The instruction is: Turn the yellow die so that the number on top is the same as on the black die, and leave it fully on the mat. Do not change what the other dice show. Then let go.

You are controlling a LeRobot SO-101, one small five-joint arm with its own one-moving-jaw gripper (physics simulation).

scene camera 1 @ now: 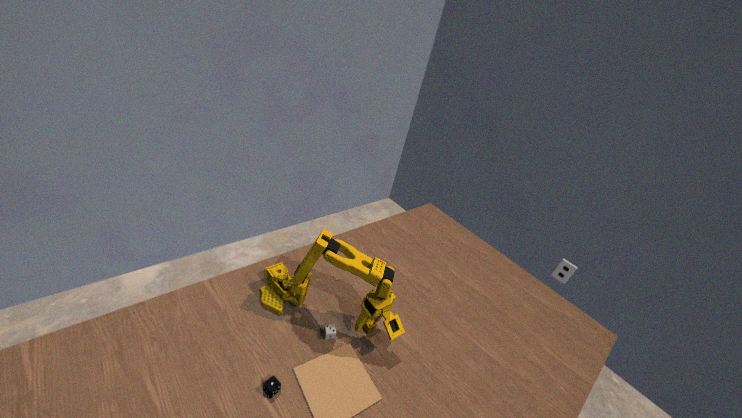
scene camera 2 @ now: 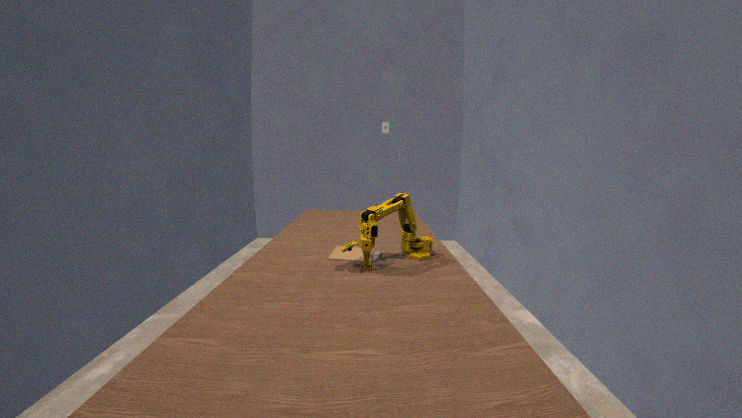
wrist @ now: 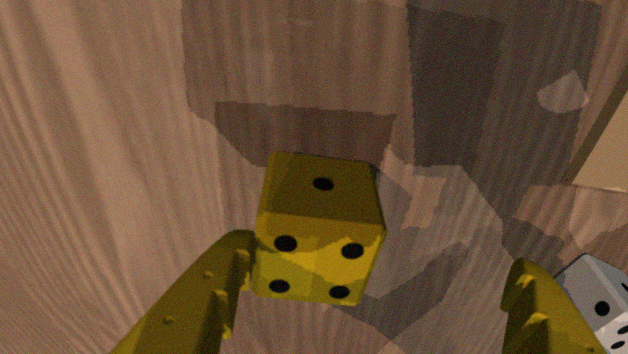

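Pixels of known places: hand, its tool point: (scene camera 1: 375,321) (scene camera 2: 366,264) (wrist: 253,252); arm's base, origin of its link: (scene camera 1: 286,301) (scene camera 2: 412,255).
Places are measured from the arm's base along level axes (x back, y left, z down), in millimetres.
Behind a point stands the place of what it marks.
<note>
The yellow die (scene camera 1: 369,328) @[x -185, y 123, z -22 mm] (wrist: 320,230) @[x -185, y 134, z -25 mm] stands on the wood, off the tan mat (scene camera 1: 337,384) @[x -244, y -11, z -4 mm] (scene camera 2: 340,253) @[x -280, y -3, z -4 mm] (wrist: 607,155) @[x -191, y 62, z -4 mm]. In the wrist view its bright upper face shows four pips and its shaded far side shows one. The black die (scene camera 1: 271,387) @[x -184, y -129, z -25 mm] stands left of the mat, apparently with one pip on top. My gripper (scene camera 1: 364,329) @[x -178, y 148, z -24 mm] (scene camera 2: 367,265) (wrist: 380,255) is open and low over the table. In the wrist view the left jaw's tip is right beside the yellow die, while the right jaw stands well away from it. In scene camera 2 the yellow die is hard to tell from the jaws.
A white die (scene camera 1: 329,331) @[x -142, y 34, z -25 mm] (scene camera 2: 377,255) @[x -139, y 54, z -20 mm] (wrist: 592,295) @[x -147, y 50, z -14 mm] stands on the wood between the arm's base (scene camera 1: 277,290) @[x 11, y -20, z -44 mm] and the mat, just beyond the right jaw in the wrist view. The arm's shadow falls around the dice.
</note>
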